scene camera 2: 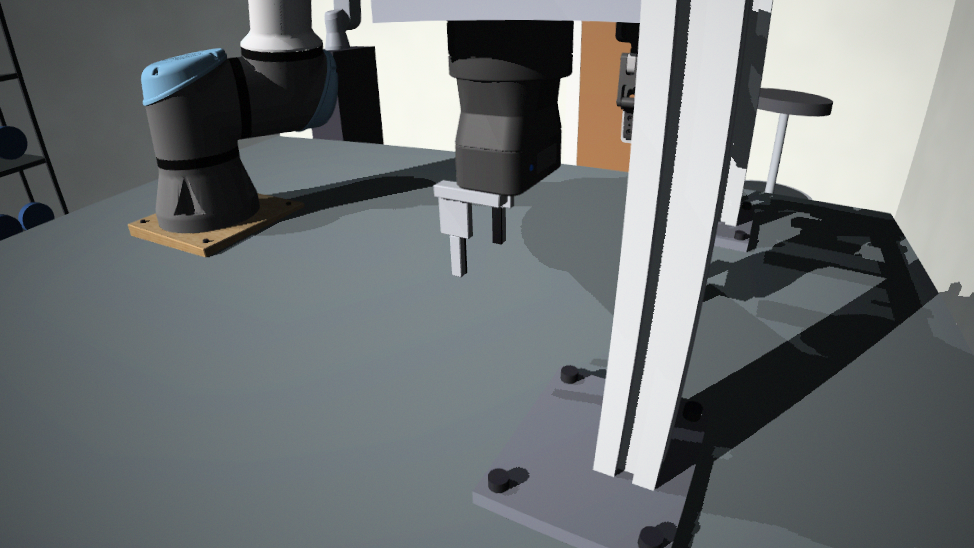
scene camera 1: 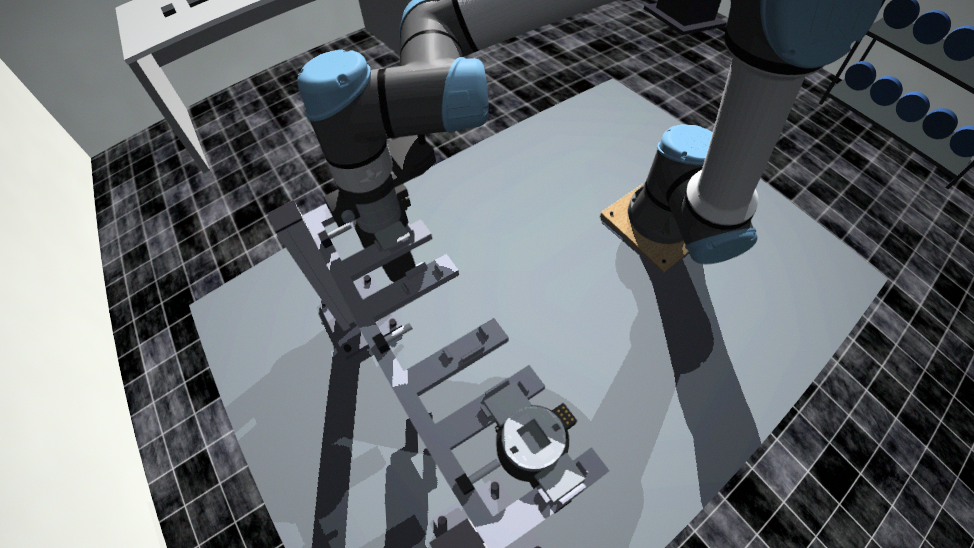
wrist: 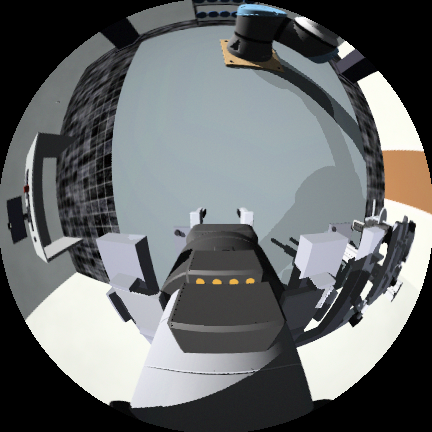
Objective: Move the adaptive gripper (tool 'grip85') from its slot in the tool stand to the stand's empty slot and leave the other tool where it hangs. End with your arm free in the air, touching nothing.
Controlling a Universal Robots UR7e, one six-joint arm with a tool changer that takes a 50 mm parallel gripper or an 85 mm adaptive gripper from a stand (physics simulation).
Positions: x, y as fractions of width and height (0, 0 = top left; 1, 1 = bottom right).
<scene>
A parallel gripper (wrist: 0.50, 0.59) is 5 cm from the lens. An adaptive gripper (wrist: 0.83, 0.52): 36 cm from the lens. A tool stand (wrist: 0.74, 0.59): 8 cm from the lens. The marked spots on the tool stand and the adaptive gripper are 29 cm apart.
</scene>
